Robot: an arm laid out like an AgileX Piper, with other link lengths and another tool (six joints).
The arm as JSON. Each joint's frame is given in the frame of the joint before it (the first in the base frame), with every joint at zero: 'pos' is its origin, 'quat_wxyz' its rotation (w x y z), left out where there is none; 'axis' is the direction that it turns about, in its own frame. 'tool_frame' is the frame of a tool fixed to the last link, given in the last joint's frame.
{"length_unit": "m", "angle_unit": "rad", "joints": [
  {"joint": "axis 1", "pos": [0.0, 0.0, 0.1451], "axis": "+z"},
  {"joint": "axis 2", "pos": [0.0, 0.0, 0.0], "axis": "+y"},
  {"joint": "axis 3", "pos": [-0.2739, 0.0, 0.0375], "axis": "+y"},
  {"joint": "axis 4", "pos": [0.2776, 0.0, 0.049], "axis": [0.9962, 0.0, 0.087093]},
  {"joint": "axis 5", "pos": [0.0, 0.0, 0.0], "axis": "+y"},
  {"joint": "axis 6", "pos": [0.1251, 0.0, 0.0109], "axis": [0.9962, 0.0, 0.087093]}
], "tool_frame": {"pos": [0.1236, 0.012, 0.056], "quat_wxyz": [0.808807, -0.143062, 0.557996, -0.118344]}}
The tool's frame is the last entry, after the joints.
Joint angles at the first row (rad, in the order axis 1, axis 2, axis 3, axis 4, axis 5, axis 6):
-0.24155 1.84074 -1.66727 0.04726 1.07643 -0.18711
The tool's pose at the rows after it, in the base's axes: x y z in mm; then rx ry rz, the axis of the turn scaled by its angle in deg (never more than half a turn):
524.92 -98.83 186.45 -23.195 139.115 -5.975
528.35 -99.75 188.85 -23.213 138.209 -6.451
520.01 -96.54 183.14 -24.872 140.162 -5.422
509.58 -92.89 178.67 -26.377 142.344 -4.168
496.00 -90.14 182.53 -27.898 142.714 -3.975
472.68 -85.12 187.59 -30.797 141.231 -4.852
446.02 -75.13 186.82 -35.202 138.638 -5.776
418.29 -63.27 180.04 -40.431 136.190 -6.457
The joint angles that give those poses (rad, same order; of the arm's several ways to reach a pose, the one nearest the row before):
-0.24155 1.84072 -1.66724 0.04725 1.06260 -0.18618
-0.24155 1.84076 -1.66729 0.04725 1.04587 -0.18756
-0.24157 1.84073 -1.66725 0.04727 1.08542 -0.20719
-0.24155 1.83706 -1.66727 0.04726 1.13323 -0.22393
-0.24471 1.79364 -1.62677 0.04725 1.14656 -0.24622
-0.25010 1.68881 -1.50067 0.04821 1.10471 -0.29289
-0.25217 1.56462 -1.33613 0.05734 1.03156 -0.36328
-0.25217 1.44783 -1.17666 0.06880 0.96480 -0.44541

